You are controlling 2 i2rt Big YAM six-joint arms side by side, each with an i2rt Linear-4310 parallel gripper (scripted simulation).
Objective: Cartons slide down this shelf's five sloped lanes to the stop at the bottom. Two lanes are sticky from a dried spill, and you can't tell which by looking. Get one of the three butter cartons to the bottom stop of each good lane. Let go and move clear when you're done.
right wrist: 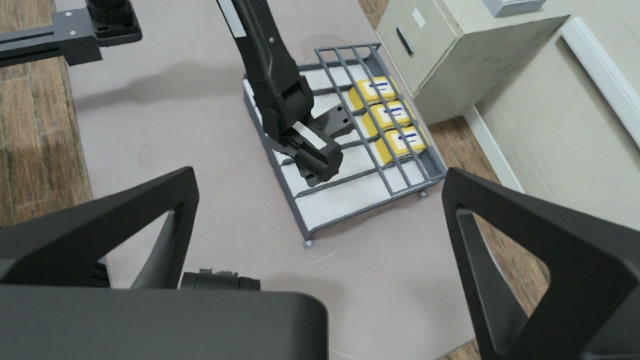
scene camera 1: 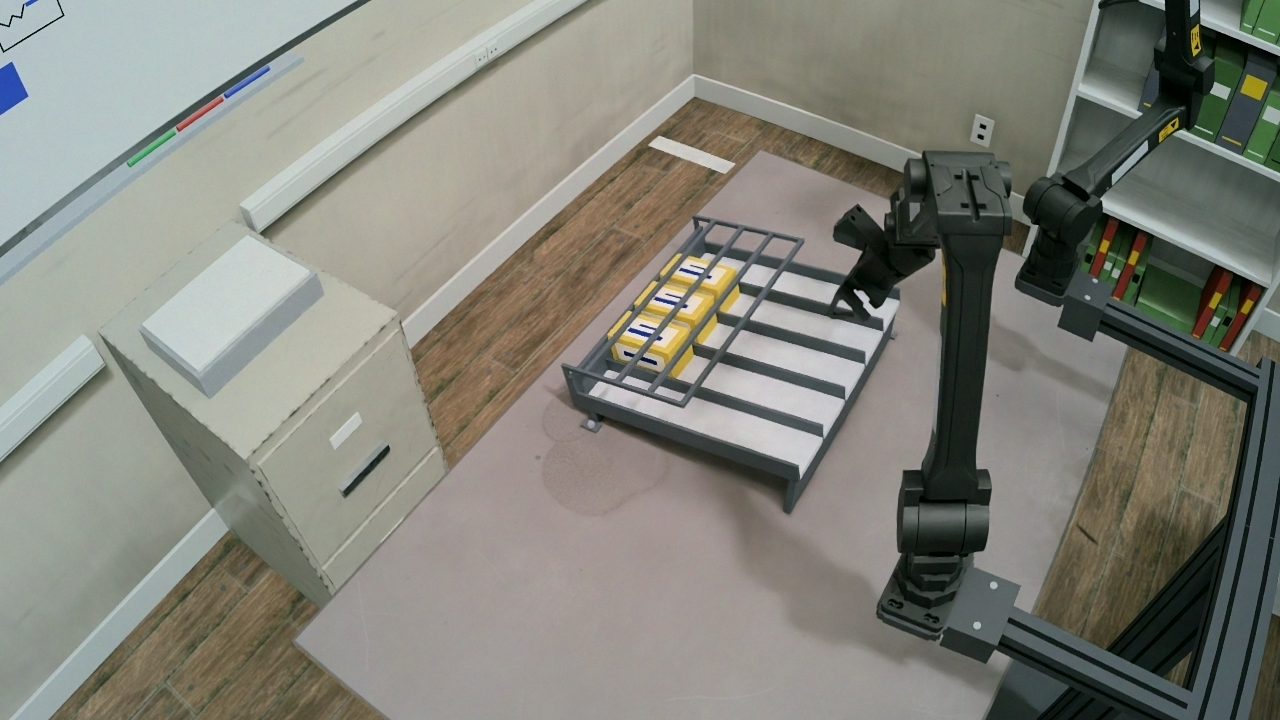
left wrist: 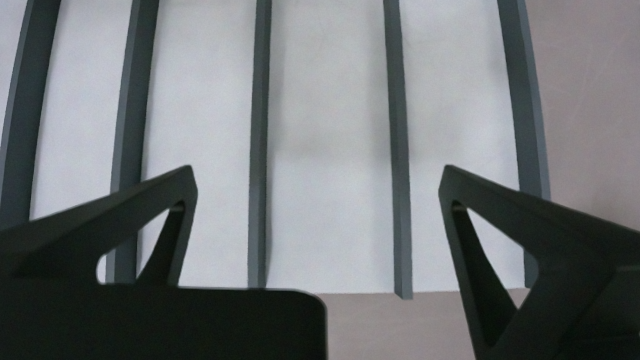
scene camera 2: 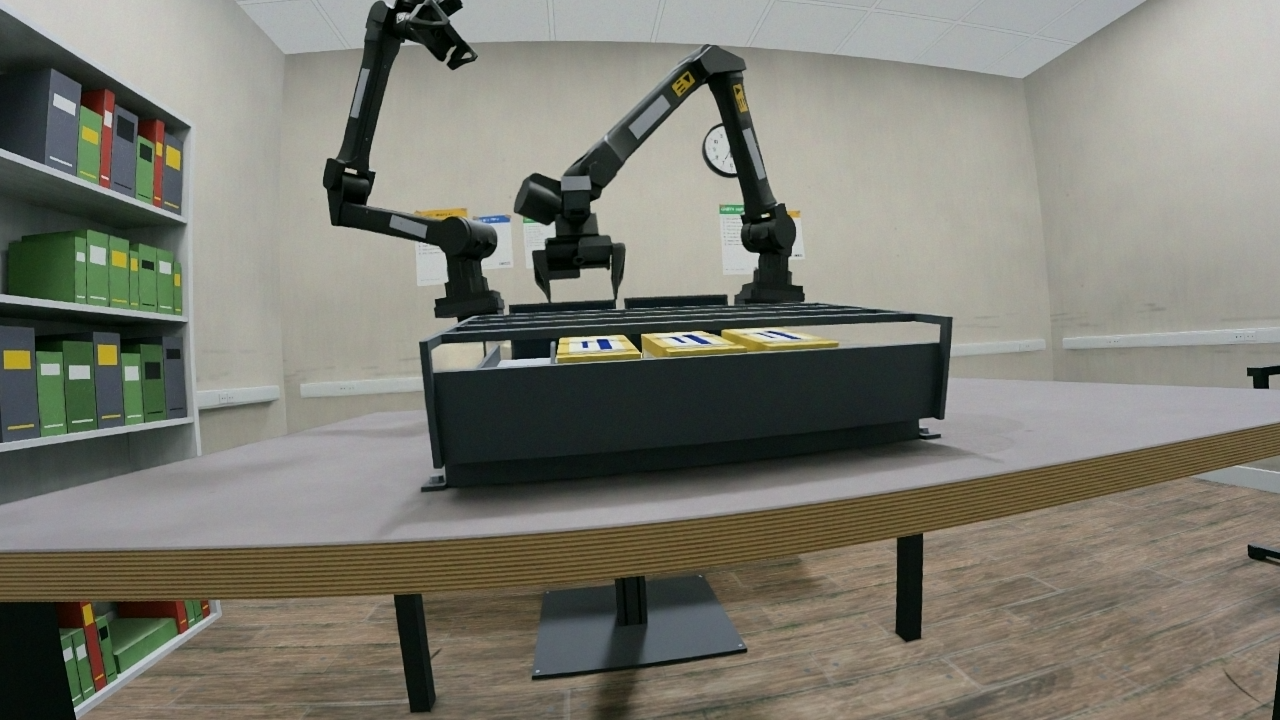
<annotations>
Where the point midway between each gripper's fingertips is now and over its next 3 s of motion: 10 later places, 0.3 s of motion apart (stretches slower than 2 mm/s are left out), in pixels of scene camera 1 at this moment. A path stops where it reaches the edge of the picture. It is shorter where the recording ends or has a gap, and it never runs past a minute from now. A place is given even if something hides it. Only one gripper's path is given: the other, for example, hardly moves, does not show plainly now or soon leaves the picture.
My left gripper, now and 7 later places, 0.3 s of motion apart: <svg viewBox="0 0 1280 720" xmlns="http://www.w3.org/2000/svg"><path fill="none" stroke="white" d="M840 298L838 299L832 291L815 277L804 267L796 260L790 262L789 264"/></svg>
</annotations>
